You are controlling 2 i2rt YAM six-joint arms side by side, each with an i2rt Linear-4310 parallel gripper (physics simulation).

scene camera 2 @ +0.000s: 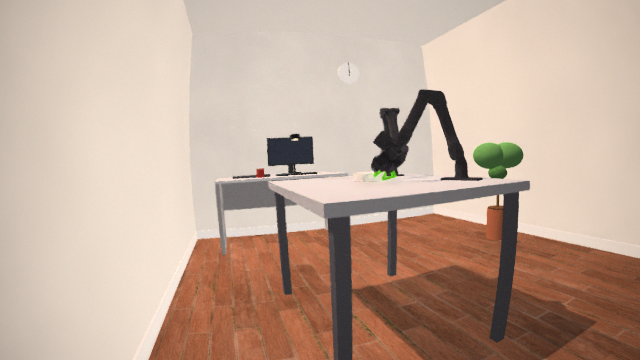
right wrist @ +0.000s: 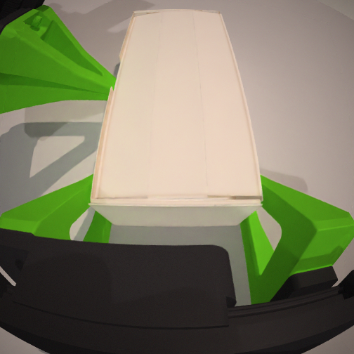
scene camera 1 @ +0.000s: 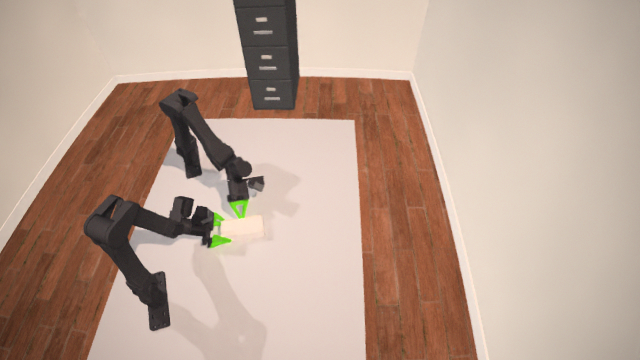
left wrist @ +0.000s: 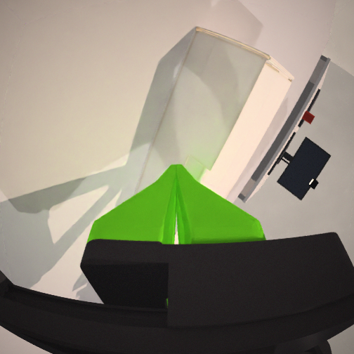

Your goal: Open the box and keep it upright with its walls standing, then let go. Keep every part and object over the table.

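Where they show: left gripper, fingertip midpoint: [scene camera 2: 374,176] [scene camera 1: 242,220]; right gripper, fingertip midpoint: [scene camera 2: 377,178] [scene camera 1: 231,232]; left arm's base, origin of the base link: [scene camera 2: 461,179] [scene camera 1: 192,161]; right arm's base, origin of the base link: [scene camera 2: 388,176] [scene camera 1: 158,300].
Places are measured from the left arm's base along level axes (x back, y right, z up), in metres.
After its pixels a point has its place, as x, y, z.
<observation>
A long cream box [scene camera 1: 247,226] @(-0.172, 0.447, 0.044) [scene camera 2: 361,177] @(-0.230, 0.424, 0.023) [left wrist: 215,85] [right wrist: 177,100] lies flat on the white table [scene camera 1: 310,280] @(-0.317, 0.700, 0.000) with its lid down. My right gripper [scene camera 1: 226,230] @(-0.104, 0.428, 0.007) [right wrist: 175,174] has one finger on each long side of the box's near end in the right wrist view, against the walls. My left gripper [scene camera 1: 242,216] @(-0.158, 0.402, 0.024) [left wrist: 175,173] [right wrist: 118,91] is shut with nothing between its fingers. Its tips are at the box's long side, by the lid edge, which stands slightly off the wall there. Exact contact at the tips is hidden. A small pale tab [left wrist: 197,164] shows beside them.
Both black arms stand at the left of the table in scene camera 1. A grey filing cabinet [scene camera 1: 272,60] stands beyond the table's far edge. A desk with a monitor [scene camera 2: 290,151] and a red cup [scene camera 2: 260,172], and a potted plant [scene camera 2: 498,155], stand away from the table.
</observation>
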